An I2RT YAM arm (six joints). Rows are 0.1 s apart.
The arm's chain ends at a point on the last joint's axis. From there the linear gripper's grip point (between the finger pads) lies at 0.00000 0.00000 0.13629 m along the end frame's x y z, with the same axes.
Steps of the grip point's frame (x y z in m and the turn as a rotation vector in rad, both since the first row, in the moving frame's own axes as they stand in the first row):
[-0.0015, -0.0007, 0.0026, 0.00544, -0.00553, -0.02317]
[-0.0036, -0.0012, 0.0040, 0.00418, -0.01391, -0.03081]
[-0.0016, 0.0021, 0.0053, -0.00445, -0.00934, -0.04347]
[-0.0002, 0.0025, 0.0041, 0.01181, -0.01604, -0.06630]
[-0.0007, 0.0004, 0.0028, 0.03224, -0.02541, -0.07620]
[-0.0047, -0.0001, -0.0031, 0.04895, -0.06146, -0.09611]
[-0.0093, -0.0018, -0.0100, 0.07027, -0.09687, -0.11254]
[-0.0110, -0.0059, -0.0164, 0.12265, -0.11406, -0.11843]
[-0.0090, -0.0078, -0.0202, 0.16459, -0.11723, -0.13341]
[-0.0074, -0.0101, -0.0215, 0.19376, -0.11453, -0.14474]
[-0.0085, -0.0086, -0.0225, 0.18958, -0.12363, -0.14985]
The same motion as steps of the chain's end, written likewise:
[-0.0007, 0.0000, 0.0026, 0.00544, -0.00553, -0.02317]
[-0.0017, -0.0007, 0.0040, 0.00418, -0.01391, -0.03081]
[-0.0003, 0.0015, 0.0053, -0.00445, -0.00934, -0.04347]
[0.0020, 0.0040, 0.0041, 0.01181, -0.01604, -0.06630]
[0.0029, 0.0047, 0.0029, 0.03224, -0.02541, -0.07620]
[0.0040, 0.0062, -0.0027, 0.04895, -0.06146, -0.09611]
[0.0044, 0.0070, -0.0090, 0.07027, -0.09687, -0.11254]
[0.0054, 0.0098, -0.0145, 0.12265, -0.11406, -0.11843]
[0.0083, 0.0134, -0.0174, 0.16459, -0.11723, -0.13341]
[0.0099, 0.0149, -0.0181, 0.19376, -0.11453, -0.14474]
[0.0101, 0.0157, -0.0190, 0.18958, -0.12363, -0.14985]

